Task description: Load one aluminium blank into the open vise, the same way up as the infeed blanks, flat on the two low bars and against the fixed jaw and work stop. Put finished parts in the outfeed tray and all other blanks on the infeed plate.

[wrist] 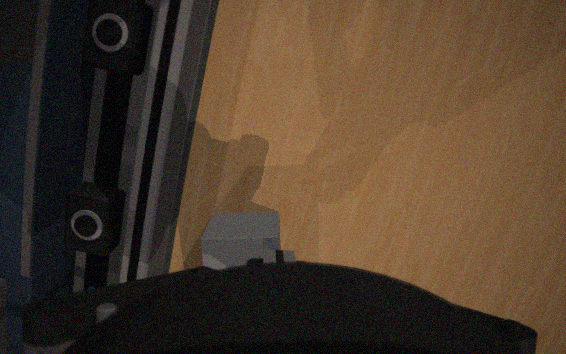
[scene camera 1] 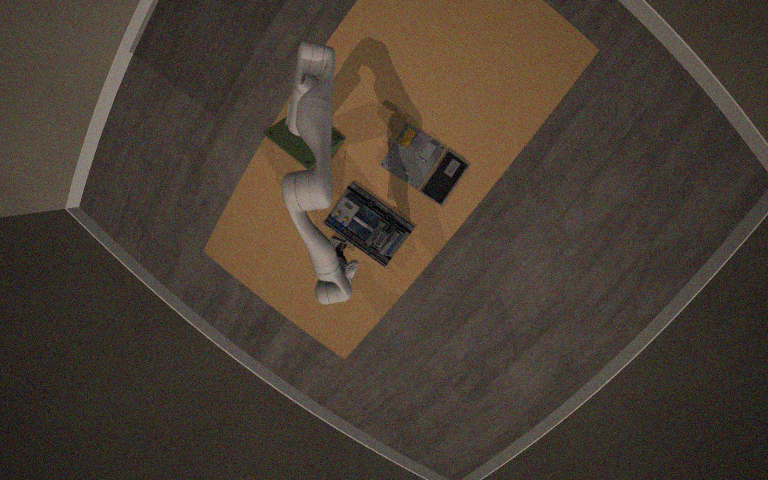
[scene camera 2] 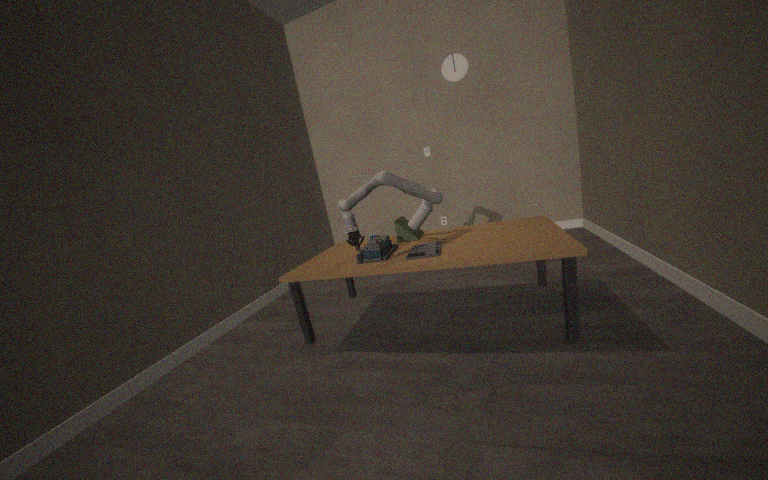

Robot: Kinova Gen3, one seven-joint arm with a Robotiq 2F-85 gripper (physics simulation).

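Pixels of known places: gripper, fingertip midpoint: (scene camera 1: 338,249) (scene camera 2: 358,250); arm's base, link origin: (scene camera 2: 412,226).
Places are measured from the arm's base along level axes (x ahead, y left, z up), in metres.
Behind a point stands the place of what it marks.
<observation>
A grey aluminium blank (wrist: 241,235) @(x 0.391, y -0.280, z -0.043 m) lies on the table right beside the vise's edge (wrist: 159,140) @(x 0.429, y -0.240, z -0.024 m), just ahead of my gripper in the wrist view. My gripper (scene camera 1: 341,249) @(x 0.380, y -0.300, z -0.039 m) (scene camera 2: 354,239) @(x 0.380, y -0.300, z -0.039 m) (wrist: 277,271) @(x 0.380, y -0.300, z -0.039 m) hangs low at the near left corner of the vise (scene camera 1: 370,224) @(x 0.422, y -0.134, z -0.014 m) (scene camera 2: 375,249) @(x 0.526, y -0.118, z -0.008 m). Its fingers are shut, with nothing between them; only their dark tips show in front of the blank. The grey infeed plate (scene camera 1: 401,167) @(x 0.383, y 0.100, z -0.066 m) (scene camera 2: 422,250) @(x 0.446, y 0.147, z -0.069 m) carries blanks and a yellow piece (scene camera 1: 409,136) @(x 0.340, y 0.205, z -0.030 m). The black outfeed tray (scene camera 1: 438,183) @(x 0.529, y 0.138, z -0.068 m) next to it holds a pale part (scene camera 1: 453,167) @(x 0.534, y 0.217, z -0.047 m).
The arm's green base (scene camera 1: 287,140) @(x 0.013, y -0.059, z 0.059 m) (scene camera 2: 405,230) @(x 0.144, y -0.020, z 0.008 m) stands at the table's edge behind the vise. The wooden table (scene camera 1: 477,71) @(x 0.386, y 0.555, z -0.074 m) (scene camera 2: 515,238) @(x 0.395, y 0.673, z -0.074 m) stretches far past the plate and tray. The arm's elbow arches over the vise's left side.
</observation>
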